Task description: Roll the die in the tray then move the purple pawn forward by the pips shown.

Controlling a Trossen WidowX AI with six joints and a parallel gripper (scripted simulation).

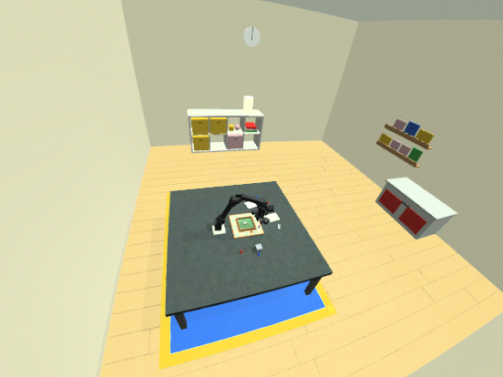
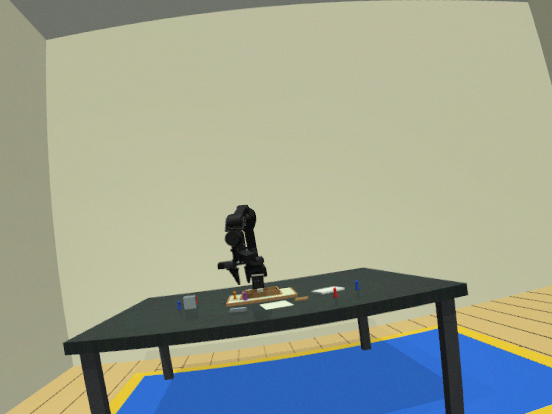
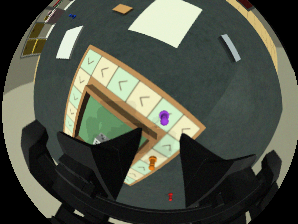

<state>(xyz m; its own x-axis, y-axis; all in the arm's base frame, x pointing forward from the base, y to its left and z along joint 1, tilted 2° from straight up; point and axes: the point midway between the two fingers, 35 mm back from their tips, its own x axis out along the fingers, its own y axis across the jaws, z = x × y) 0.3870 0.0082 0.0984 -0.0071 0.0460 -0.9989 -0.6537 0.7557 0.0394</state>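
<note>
The purple pawn is 50 mm below my gripper tip. From my gripper tip the other things lie so: orange pawn 80 mm behind, 60 mm to the right, 50 mm below; white die 130 mm behind, 50 mm below, 40 mm to the left; green-floored tray 120 mm behind, 70 mm below, 40 mm to the left.
</note>
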